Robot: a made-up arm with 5 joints.
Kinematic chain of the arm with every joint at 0, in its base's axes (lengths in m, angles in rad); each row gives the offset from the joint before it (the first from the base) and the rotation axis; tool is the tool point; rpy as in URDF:
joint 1: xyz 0 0 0.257 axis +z
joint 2: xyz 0 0 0 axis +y
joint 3: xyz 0.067 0 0.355 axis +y
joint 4: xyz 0.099 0 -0.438 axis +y
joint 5: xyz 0.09 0 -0.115 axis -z
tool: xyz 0 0 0 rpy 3.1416 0 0
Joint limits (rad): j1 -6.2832..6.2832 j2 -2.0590..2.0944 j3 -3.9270..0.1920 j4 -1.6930..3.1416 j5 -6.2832..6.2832
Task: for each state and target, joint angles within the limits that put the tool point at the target. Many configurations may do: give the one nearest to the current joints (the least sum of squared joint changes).
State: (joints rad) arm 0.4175 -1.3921 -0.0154 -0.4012 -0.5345
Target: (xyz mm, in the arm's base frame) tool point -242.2 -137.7 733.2
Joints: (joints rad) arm 0.5170 -1.9313 -0.6212 -0.5367 -0.5345
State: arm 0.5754 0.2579 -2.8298 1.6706 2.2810
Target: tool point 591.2 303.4 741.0
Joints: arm 0.4741 0.4703 -2.5418 1.9114 2.2810
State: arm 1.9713 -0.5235 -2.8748 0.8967 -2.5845
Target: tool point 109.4 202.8 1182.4
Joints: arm 1.0761 0.0188 -2.7200 0.6442 -2.5845
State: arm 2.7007 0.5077 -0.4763 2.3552 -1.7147
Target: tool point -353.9 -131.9 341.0
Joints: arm 3.4983 0.0219 -0.9715 2.4758 -1.7147
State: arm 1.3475 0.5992 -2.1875 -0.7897 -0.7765
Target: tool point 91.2 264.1 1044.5
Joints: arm 1.2383 0.1674 -2.4428 -1.1133 -0.7765
